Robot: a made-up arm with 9 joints. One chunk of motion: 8 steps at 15 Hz.
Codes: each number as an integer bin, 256 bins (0 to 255) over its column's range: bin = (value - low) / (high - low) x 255, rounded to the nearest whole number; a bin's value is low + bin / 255 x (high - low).
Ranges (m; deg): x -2.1..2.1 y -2.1..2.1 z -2.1..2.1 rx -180..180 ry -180..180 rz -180..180
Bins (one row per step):
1: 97 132 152 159 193 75
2: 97 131 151 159 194 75
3: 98 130 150 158 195 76
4: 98 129 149 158 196 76
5: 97 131 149 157 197 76
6: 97 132 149 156 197 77
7: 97 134 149 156 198 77
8: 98 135 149 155 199 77
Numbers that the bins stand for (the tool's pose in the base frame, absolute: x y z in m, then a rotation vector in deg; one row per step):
1: -0.5024 0.0741 0.4035 44.47 92.47 -74.12
2: -0.5024 0.0576 0.3871 44.47 93.88 -74.12
3: -0.4859 0.0412 0.3706 43.06 95.29 -72.71
4: -0.4859 0.0247 0.3541 43.06 96.71 -72.71
5: -0.5024 0.0576 0.3541 41.65 98.12 -72.71
6: -0.5024 0.0741 0.3541 40.24 98.12 -71.29
7: -0.5024 0.1071 0.3541 40.24 99.53 -71.29
8: -0.4859 0.1235 0.3541 38.82 100.94 -71.29

